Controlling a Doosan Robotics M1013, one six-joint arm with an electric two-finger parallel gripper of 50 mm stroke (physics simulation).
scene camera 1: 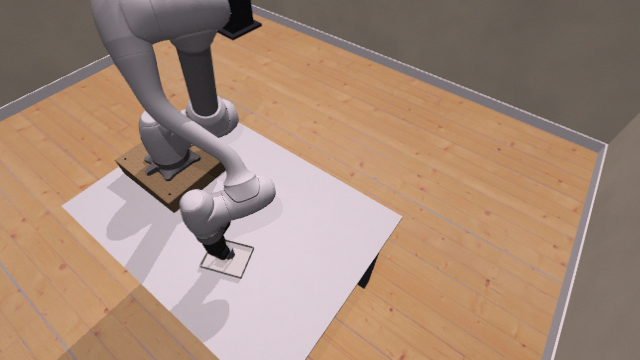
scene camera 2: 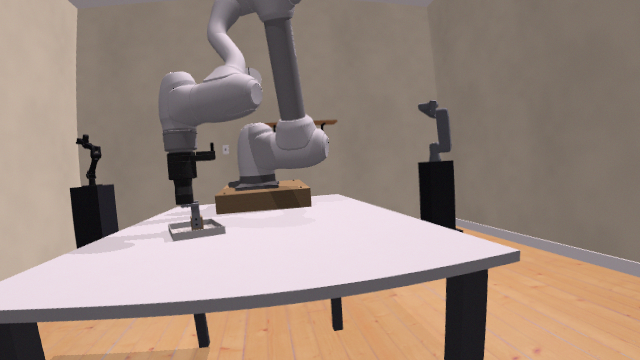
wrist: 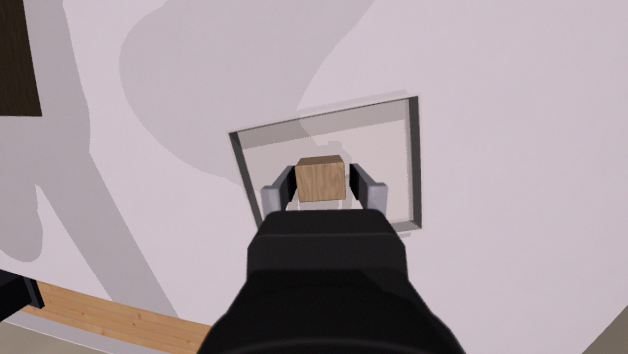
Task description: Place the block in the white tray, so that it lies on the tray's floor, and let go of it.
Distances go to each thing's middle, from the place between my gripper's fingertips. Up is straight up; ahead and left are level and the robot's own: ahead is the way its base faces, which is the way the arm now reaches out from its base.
Now: the wooden block (wrist: 322, 178) 10 mm above my hand. The rest, counted from my hand: white tray (scene camera 1: 235, 267): 10 mm below, 10 mm ahead.
